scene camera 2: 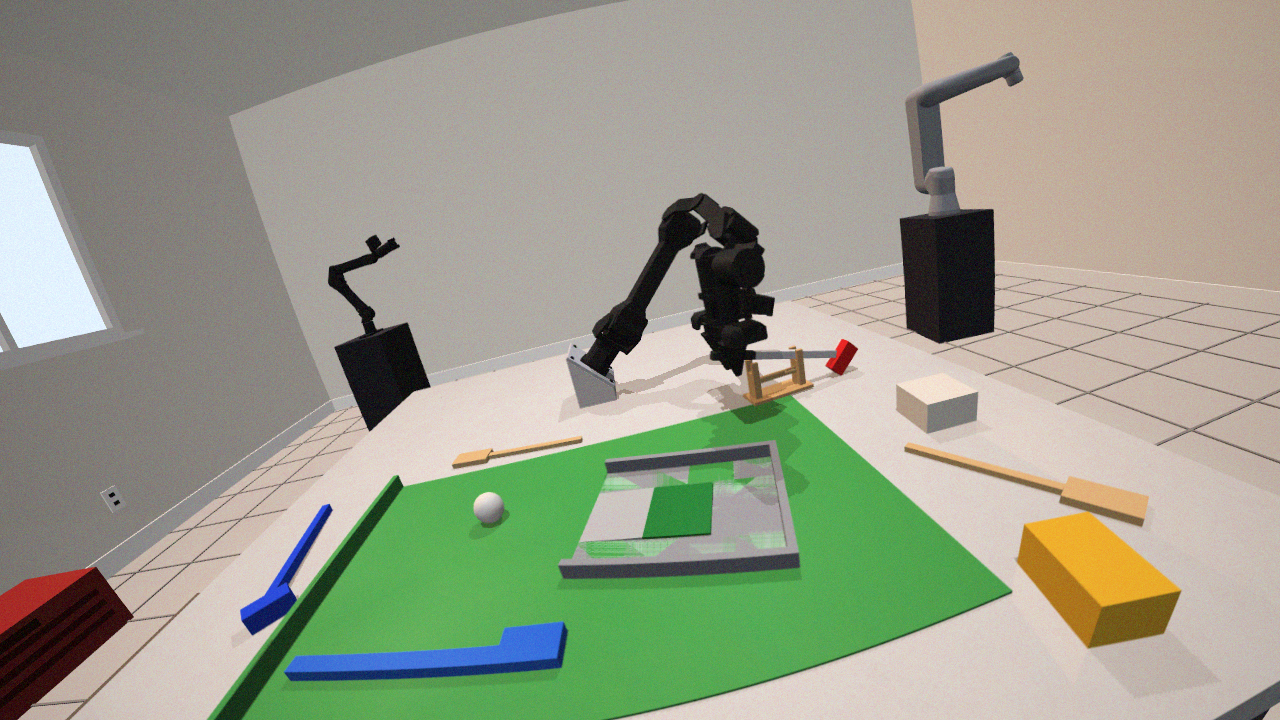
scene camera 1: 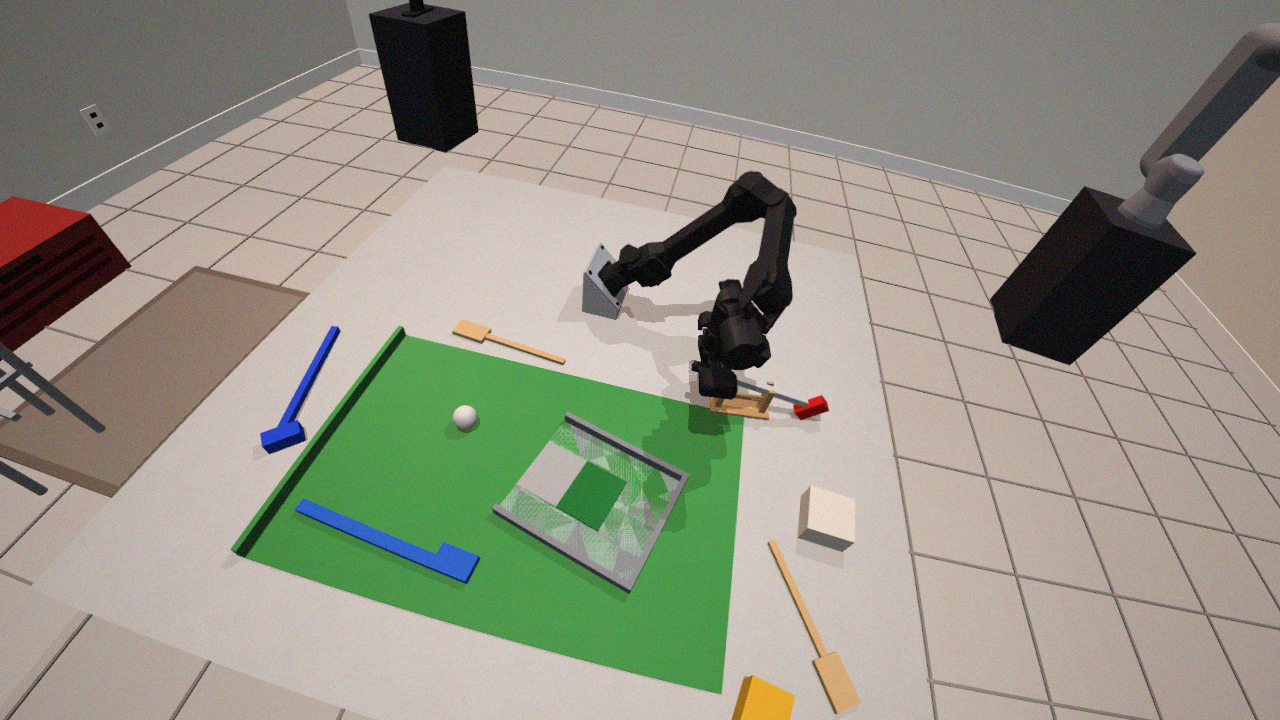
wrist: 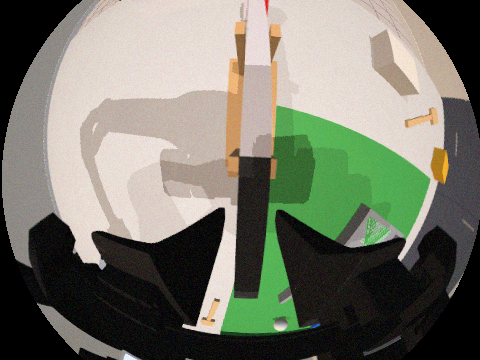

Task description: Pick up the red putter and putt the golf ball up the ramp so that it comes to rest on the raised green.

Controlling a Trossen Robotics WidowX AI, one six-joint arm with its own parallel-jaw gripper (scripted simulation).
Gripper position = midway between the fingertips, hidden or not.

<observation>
My gripper shows in scene camera 2 (733,372), in scene camera 1 (706,381) and in the wrist view (250,214). A cream block shows in scene camera 2, in scene camera 1 and in the wrist view (392,61). One and the same spot on the cream block: (scene camera 1: 826,518) is (scene camera 2: 935,392). One and the same spot on a wooden stand: (scene camera 1: 743,405) is (scene camera 2: 782,387).
</observation>
